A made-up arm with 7 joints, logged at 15 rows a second.
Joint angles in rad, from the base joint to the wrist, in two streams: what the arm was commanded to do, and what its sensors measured. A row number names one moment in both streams.
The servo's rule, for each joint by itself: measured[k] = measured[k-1] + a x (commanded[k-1-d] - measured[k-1]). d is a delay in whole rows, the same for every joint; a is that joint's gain. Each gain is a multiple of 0.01, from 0.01 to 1. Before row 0 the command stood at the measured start. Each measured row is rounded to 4 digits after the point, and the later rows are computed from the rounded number. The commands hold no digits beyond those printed.
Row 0, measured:
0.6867, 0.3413, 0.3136, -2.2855, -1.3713, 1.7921, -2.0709
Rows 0 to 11, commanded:
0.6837, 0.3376, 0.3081, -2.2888, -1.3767, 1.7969, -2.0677
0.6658, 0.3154, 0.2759, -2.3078, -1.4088, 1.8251, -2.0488
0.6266, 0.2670, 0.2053, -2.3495, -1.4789, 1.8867, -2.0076
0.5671, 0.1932, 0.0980, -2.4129, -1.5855, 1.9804, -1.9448
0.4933, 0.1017, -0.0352, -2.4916, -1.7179, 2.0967, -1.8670
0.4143, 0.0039, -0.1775, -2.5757, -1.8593, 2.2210, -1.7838
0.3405, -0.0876, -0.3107, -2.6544, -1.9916, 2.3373, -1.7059
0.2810, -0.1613, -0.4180, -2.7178, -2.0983, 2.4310, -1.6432
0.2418, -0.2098, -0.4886, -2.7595, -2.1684, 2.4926, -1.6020
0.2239, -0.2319, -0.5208, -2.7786, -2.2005, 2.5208, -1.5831
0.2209, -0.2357, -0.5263, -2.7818, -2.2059, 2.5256, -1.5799
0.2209, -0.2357, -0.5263, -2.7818, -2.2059, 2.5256, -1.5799
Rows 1 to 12, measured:
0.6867, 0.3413, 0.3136, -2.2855, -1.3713, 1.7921, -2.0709
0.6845, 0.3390, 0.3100, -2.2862, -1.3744, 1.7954, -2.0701
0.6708, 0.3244, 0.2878, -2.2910, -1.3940, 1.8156, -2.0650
0.6385, 0.2888, 0.2342, -2.3039, -1.4424, 1.8639, -2.0512
0.5864, 0.2295, 0.1457, -2.3279, -1.5240, 1.9431, -2.0257
0.5184, 0.1503, 0.0281, -2.3639, -1.6345, 2.0475, -1.9876
0.4424, 0.0595, -0.1055, -2.4105, -1.7626, 2.1655, -1.9387
0.3680, -0.0317, -0.2389, -2.4642, -1.8931, 2.2823, -1.8828
0.3045, -0.1121, -0.3553, -2.5200, -2.0101, 2.3834, -1.8253
0.2587, -0.1727, -0.4419, -2.5727, -2.1003, 2.4577, -1.7717
0.2333, -0.2094, -0.4932, -2.6180, -2.1574, 2.5006, -1.7264
0.2242, -0.2257, -0.5147, -2.6540, -2.1850, 2.5176, -1.6912
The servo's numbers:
d 1
a 0.73 0.62 0.65 0.22 0.57 0.68 0.24

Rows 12 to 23, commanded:
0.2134, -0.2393, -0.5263, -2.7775, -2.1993, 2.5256, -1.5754
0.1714, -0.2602, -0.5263, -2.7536, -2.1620, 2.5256, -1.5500
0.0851, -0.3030, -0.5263, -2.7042, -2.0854, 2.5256, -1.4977
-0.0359, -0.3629, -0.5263, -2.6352, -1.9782, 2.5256, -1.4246
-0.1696, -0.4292, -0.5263, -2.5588, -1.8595, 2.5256, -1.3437
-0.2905, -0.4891, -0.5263, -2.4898, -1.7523, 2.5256, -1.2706
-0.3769, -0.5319, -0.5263, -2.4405, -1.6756, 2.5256, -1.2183
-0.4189, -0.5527, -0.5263, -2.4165, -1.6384, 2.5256, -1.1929
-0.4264, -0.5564, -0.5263, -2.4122, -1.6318, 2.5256, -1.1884
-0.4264, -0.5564, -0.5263, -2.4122, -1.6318, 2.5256, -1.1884
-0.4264, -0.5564, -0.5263, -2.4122, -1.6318, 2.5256, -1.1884
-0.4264, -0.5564, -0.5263, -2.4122, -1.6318, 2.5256, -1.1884
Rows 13 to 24, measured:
0.2218, -0.2319, -0.5222, -2.6821, -2.1969, 2.5230, -1.6645
0.2157, -0.2365, -0.5249, -2.7031, -2.1983, 2.5248, -1.6431
0.1834, -0.2512, -0.5258, -2.7142, -2.1776, 2.5253, -1.6208
0.1116, -0.2833, -0.5261, -2.7120, -2.1250, 2.5255, -1.5913
0.0039, -0.3327, -0.5262, -2.6951, -2.0413, 2.5256, -1.5513
-0.1228, -0.3925, -0.5263, -2.6651, -1.9377, 2.5256, -1.5015
-0.2452, -0.4524, -0.5263, -2.6265, -1.8320, 2.5256, -1.4461
-0.3413, -0.5017, -0.5263, -2.5856, -1.7429, 2.5256, -1.3914
-0.3979, -0.5333, -0.5263, -2.5484, -1.6833, 2.5256, -1.3438
-0.4187, -0.5476, -0.5263, -2.5184, -1.6539, 2.5256, -1.3065
-0.4243, -0.5531, -0.5263, -2.4950, -1.6413, 2.5256, -1.2782
-0.4258, -0.5551, -0.5263, -2.4768, -1.6359, 2.5256, -1.2566

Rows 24 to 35, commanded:
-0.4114, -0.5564, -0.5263, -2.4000, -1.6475, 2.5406, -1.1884
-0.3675, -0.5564, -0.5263, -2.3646, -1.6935, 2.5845, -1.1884
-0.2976, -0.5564, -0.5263, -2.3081, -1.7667, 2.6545, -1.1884
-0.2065, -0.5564, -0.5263, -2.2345, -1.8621, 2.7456, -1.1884
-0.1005, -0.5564, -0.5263, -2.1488, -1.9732, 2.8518, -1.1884
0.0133, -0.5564, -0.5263, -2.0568, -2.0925, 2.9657, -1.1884
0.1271, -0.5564, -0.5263, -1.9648, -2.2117, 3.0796, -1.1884
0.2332, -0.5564, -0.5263, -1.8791, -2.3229, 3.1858, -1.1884
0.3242, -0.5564, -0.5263, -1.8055, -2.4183, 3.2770, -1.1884
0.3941, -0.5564, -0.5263, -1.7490, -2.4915, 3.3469, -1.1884
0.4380, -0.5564, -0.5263, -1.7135, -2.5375, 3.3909, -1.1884
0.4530, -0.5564, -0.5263, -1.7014, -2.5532, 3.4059, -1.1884
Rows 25 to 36, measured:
-0.4262, -0.5559, -0.5263, -2.4626, -1.6336, 2.5256, -1.2402
-0.4154, -0.5562, -0.5263, -2.4488, -1.6415, 2.5358, -1.2278
-0.3804, -0.5563, -0.5263, -2.4303, -1.6711, 2.5689, -1.2183
-0.3200, -0.5564, -0.5263, -2.4034, -1.7256, 2.6271, -1.2111
-0.2371, -0.5564, -0.5263, -2.3662, -1.8034, 2.7077, -1.2057
-0.1374, -0.5564, -0.5263, -2.3184, -1.9002, 2.8057, -1.2015
-0.0274, -0.5564, -0.5263, -2.2608, -2.0098, 2.9145, -1.1984
0.0854, -0.5564, -0.5263, -2.1957, -2.1249, 3.0268, -1.1960
0.1933, -0.5564, -0.5263, -2.1260, -2.2378, 3.1349, -1.1942
0.2889, -0.5564, -0.5263, -2.0555, -2.3407, 3.2315, -1.1928
0.3657, -0.5564, -0.5263, -1.9881, -2.4267, 3.3100, -1.1917
0.4185, -0.5564, -0.5263, -1.9277, -2.4899, 3.3650, -1.1909

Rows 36 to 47, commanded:
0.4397, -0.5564, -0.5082, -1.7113, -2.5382, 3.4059, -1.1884
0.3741, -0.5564, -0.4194, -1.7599, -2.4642, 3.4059, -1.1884
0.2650, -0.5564, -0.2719, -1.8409, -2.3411, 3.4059, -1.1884
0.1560, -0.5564, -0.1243, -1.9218, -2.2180, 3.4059, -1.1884
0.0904, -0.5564, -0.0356, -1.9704, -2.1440, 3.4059, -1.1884
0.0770, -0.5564, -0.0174, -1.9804, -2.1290, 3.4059, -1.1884
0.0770, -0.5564, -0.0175, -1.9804, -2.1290, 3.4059, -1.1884
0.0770, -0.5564, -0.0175, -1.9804, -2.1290, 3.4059, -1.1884
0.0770, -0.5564, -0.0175, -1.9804, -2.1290, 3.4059, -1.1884
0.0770, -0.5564, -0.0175, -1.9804, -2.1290, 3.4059, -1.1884
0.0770, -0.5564, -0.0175, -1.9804, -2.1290, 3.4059, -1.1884
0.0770, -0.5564, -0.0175, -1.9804, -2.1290, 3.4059, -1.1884
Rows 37 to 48, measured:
0.4437, -0.5564, -0.5263, -1.8779, -2.5260, 3.3928, -1.1903
0.4408, -0.5564, -0.5145, -1.8412, -2.5330, 3.4017, -1.1898
0.3921, -0.5564, -0.4527, -1.8233, -2.4938, 3.4046, -1.1895
0.2993, -0.5564, -0.3352, -1.8272, -2.4068, 3.4055, -1.1892
0.1947, -0.5564, -0.1981, -1.8480, -2.2992, 3.4058, -1.1890
0.1186, -0.5564, -0.0925, -1.8749, -2.2107, 3.4059, -1.1889
0.0882, -0.5564, -0.0437, -1.8981, -2.1641, 3.4059, -1.1888
0.0800, -0.5564, -0.0267, -1.9162, -2.1441, 3.4059, -1.1887
0.0778, -0.5564, -0.0207, -1.9303, -2.1355, 3.4059, -1.1886
0.0772, -0.5564, -0.0186, -1.9413, -2.1318, 3.4059, -1.1886
0.0771, -0.5564, -0.0179, -1.9499, -2.1302, 3.4059, -1.1886
0.0770, -0.5564, -0.0176, -1.9566, -2.1295, 3.4059, -1.1886

